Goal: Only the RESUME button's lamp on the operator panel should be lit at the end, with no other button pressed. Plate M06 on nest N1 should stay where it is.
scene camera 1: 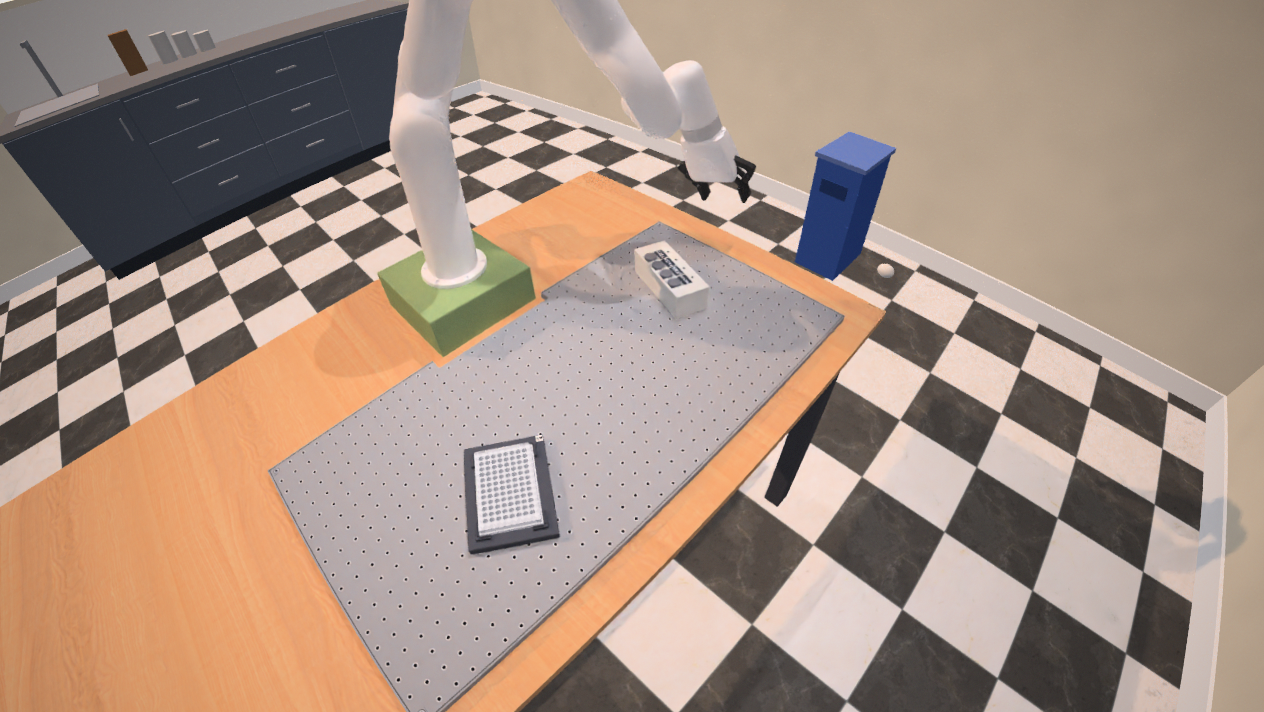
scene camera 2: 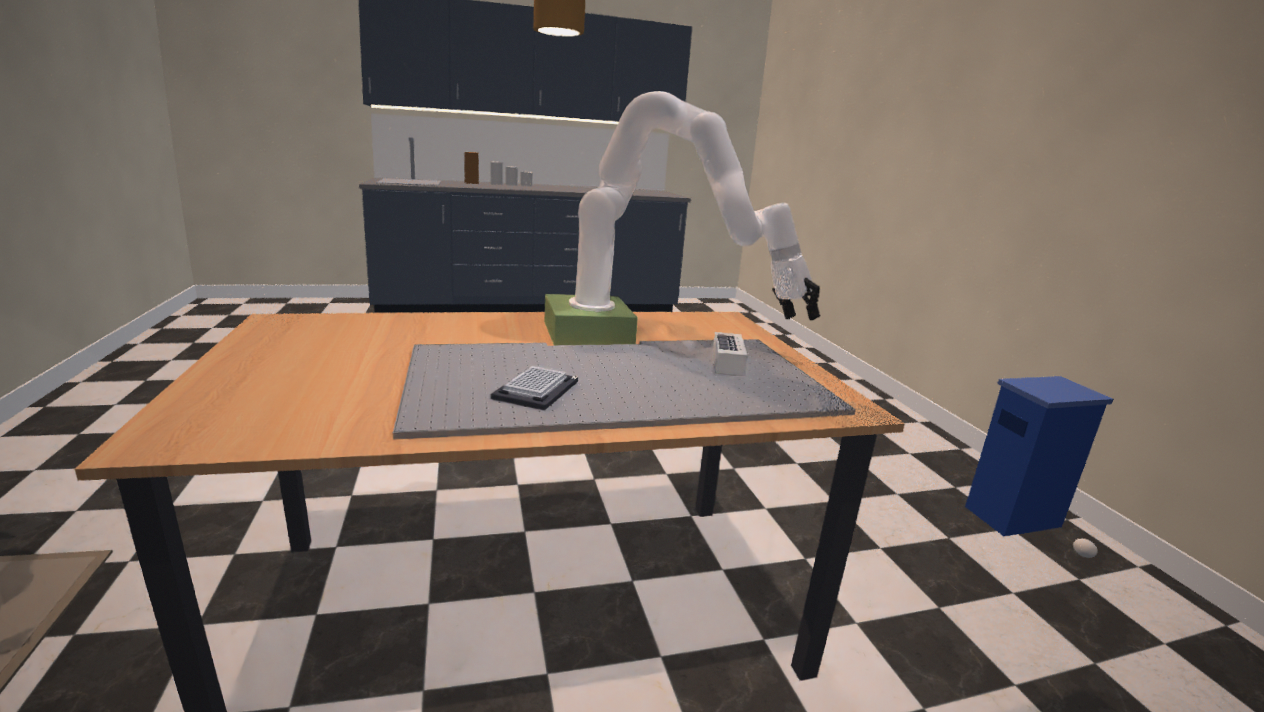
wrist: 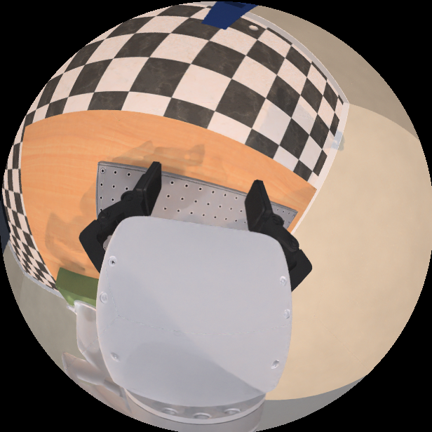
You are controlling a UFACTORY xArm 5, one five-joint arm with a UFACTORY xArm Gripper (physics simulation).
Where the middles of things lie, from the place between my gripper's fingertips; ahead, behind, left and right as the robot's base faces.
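Labels:
White operator panel (scene camera 1: pixel 692 296): 4 cm ahead of my hand, 20 cm to the right of it, 8 cm below it. Dark nest N1 (scene camera 1: pixel 523 536) is 21 cm ahead of my hand, 68 cm to the right of it and 10 cm below it. White plate M06 (scene camera 1: pixel 507 492), measured from my hand: 21 cm ahead, 68 cm to the right, 9 cm below.

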